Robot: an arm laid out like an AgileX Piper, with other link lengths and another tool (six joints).
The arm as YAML. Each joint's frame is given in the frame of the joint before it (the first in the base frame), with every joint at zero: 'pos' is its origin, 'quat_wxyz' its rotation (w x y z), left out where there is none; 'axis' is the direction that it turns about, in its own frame. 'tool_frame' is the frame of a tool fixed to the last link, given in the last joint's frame.
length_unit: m
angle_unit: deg
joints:
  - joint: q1
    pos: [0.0, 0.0, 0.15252]
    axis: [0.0, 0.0, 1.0]
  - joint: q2
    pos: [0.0, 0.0, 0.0]
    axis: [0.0, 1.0, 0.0]
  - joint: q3
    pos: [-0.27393, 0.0, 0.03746]
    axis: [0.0, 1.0, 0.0]
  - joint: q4
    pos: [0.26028, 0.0, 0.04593]
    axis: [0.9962, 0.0, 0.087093]
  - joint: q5
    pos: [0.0, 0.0, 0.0]
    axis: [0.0, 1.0, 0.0]
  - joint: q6
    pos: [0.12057, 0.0, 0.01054]
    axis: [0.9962, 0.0, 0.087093]
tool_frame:
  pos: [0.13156, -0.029, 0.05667]
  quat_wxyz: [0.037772, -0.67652, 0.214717, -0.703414]
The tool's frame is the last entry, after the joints.
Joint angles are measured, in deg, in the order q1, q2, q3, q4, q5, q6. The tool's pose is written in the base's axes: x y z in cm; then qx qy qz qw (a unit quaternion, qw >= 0). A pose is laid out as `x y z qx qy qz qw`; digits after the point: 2 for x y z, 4 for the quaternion.
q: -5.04 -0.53 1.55 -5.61 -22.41 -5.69
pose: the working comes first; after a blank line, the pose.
Where each joint sits with the arm in this pose, in the base's axes (m; each line is computed from the numbers above, not from the rounded line before):
q1: 0.0000 0.0000 0.1525
q2: 0.0000 0.0000 0.1525
q3: -0.2732 0.0241 0.1874
q4: -0.0132 0.0012 0.2287
q5: -0.0132 0.0012 0.2287
q6: 0.0953 -0.0039 0.2823
the tool: 0.1941 -0.0276 0.3873

19.41 -2.76 38.73 0.5263 -0.1637 0.8338 0.0304
